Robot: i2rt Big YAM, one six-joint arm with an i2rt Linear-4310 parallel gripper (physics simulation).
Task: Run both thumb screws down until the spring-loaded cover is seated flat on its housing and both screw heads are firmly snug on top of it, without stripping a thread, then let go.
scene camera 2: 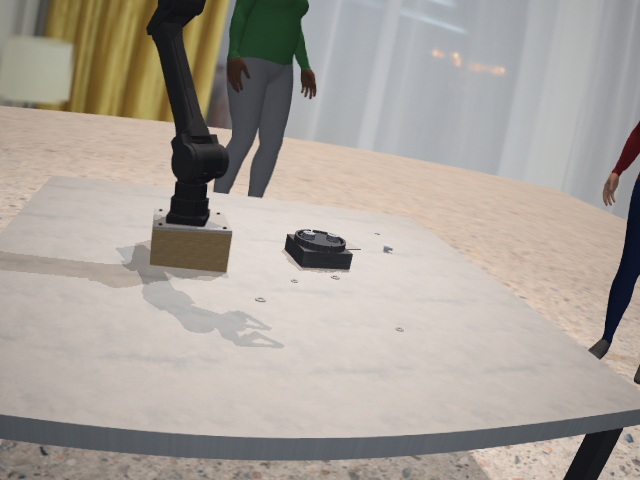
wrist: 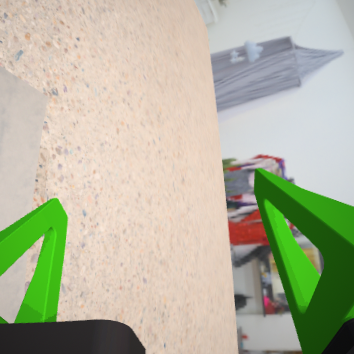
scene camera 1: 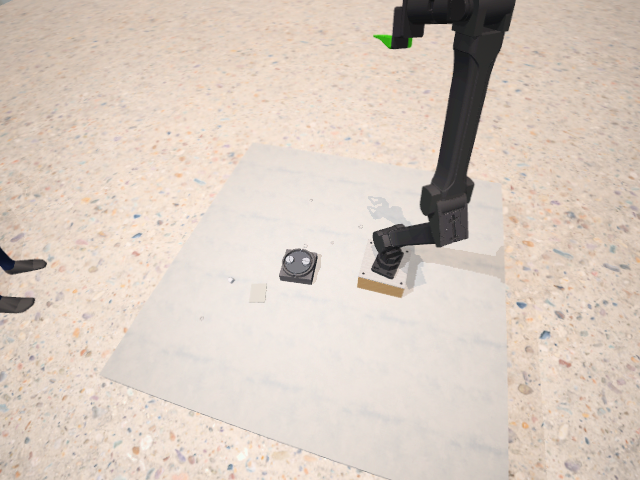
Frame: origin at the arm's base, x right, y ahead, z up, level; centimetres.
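Where they show: gripper, fingertip midpoint: (wrist: pixel 155 193) (scene camera 1: pixel 376 9); arm's base, link origin: (scene camera 2: pixel 188 219) (scene camera 1: pixel 387 262).
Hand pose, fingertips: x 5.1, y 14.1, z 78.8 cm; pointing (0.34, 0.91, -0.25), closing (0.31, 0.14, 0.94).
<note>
Each offset is from my fingertips to the top centre of the thing. "spot": to the spot under its first point. Level surfaces: height alone.
The black square housing {dx -17.6, dy +17.1, dz -81.6 cm} (scene camera 1: pixel 296 279) (scene camera 2: pixel 323 259) sits on the table {dz -87.2 cm} (scene camera 1: pixel 330 351) (scene camera 2: pixel 320 397), left of the arm's base in scene view 1. The round dark cover {dx -17.6, dy +17.1, dz -81.8 cm} (scene camera 1: pixel 298 269) (scene camera 2: pixel 320 240) lies on top, inside a raised ring. Two silver slotted thumb screw heads stand on it, one screw head {spot: dx -18.7, dy +20.1, dz -80.7 cm} (scene camera 1: pixel 289 259) and another screw head (scene camera 1: pixel 306 261); both show in scene view 2. Whether the cover is fully flat or the heads touch it is too small to tell. My gripper (wrist: pixel 155 193) is wide open and empty, raised high and far from the housing; its green fingers point away over the floor.
The arm's wooden base block (scene camera 1: pixel 379 287) (scene camera 2: pixel 189 250) stands beside the housing. A beige flat square {spot: dx -33.8, dy +26.2, dz -86.9 cm} (scene camera 1: pixel 257 292) and a small grey piece {dx -34.1, dy +38.6, dz -85.2 cm} (scene camera 1: pixel 231 280) (scene camera 2: pixel 387 249) lie on its other side. Several small rings are scattered about, one ring {dx +13.1, dy +3.7, dz -87.0 cm} (scene camera 1: pixel 360 226) (scene camera 2: pixel 260 299) near the base.
</note>
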